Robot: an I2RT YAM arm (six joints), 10 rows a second.
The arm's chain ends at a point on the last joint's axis. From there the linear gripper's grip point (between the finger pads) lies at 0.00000 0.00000 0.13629 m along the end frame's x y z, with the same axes.
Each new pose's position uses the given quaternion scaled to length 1; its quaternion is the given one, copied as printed.
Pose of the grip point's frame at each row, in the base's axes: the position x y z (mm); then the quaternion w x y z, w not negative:
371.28 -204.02 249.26 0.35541 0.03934 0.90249 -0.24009
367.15 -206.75 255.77 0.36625 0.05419 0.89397 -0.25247
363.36 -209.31 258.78 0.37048 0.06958 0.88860 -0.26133
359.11 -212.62 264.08 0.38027 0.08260 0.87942 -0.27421
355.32 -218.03 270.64 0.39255 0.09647 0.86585 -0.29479
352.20 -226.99 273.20 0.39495 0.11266 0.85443 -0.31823
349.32 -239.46 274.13 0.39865 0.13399 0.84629 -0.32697
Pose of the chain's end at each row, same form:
286.42 -141.15 335.41 0.35541 0.03934 0.90249 -0.24009
281.63 -139.82 338.12 0.36625 0.05419 0.89397 -0.25247
278.58 -138.99 339.04 0.37048 0.06958 0.88860 -0.26133
274.13 -138.33 340.46 0.38027 0.08260 0.87942 -0.27421
270.42 -138.13 341.24 0.39255 0.09647 0.86585 -0.29479
269.99 -140.75 339.37 0.39495 0.11266 0.85443 -0.31823
269.30 -149.47 337.96 0.39865 0.13399 0.84629 -0.32697

